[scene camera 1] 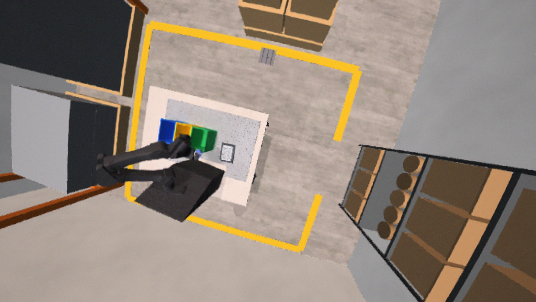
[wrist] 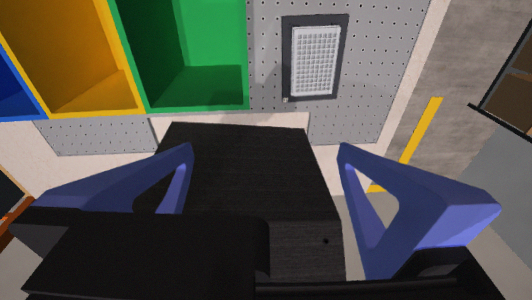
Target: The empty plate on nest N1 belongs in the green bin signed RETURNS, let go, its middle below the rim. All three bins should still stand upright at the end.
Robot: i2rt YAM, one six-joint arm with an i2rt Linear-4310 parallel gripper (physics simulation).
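Where they show: gripper, fingertip midpoint: (scene camera 1: pixel 195 151) (wrist: pixel 265 150); arm's base at its link origin: (scene camera 1: pixel 169 187).
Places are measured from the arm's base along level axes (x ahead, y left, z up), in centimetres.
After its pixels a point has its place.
Note:
The white gridded plate (scene camera 1: pixel 227 153) @(x 17.0, y -27.0, z -36.4 cm) (wrist: pixel 315 61) @(x 17.7, y -26.5, z -36.4 cm) lies flat in a dark rectangular nest (wrist: pixel 286 60) @(x 18.9, y -21.4, z -37.7 cm) on the perforated board, its wells showing no contents. The green bin (scene camera 1: pixel 203 138) @(x 30.1, y -5.0, z -38.6 cm) (wrist: pixel 212 35) @(x 26.7, y -9.4, z -38.7 cm) stands upright left of the nest, open at the top; its sign does not show. My gripper (scene camera 1: pixel 198 154) @(x 22.7, y -15.8, z -7.6 cm) (wrist: pixel 265 150) @(x 22.7, y -15.8, z -7.6 cm) is open with nothing between its blue fingers. It hangs above the table side near the green bin's near edge, apart from the plate. In the wrist view the plate is up and right of the fingertips.
The yellow bin (scene camera 1: pixel 183 129) @(x 38.0, y 7.3, z -30.0 cm) (wrist: pixel 60 50) @(x 32.5, y 8.7, z -27.3 cm) and the blue bin (scene camera 1: pixel 167 131) @(x 36.6, y 21.1, z -29.0 cm) (wrist: pixel 17 100) @(x 29.1, y 19.8, z -26.2 cm) stand upright in a row left of the green bin. The black pedestal (scene camera 1: pixel 185 192) @(x -3.4, y -10.4, z -0.9 cm) (wrist: pixel 245 170) @(x 6.2, y -9.0, z -24.3 cm) is at the table's near side, under the fingers in the wrist view.

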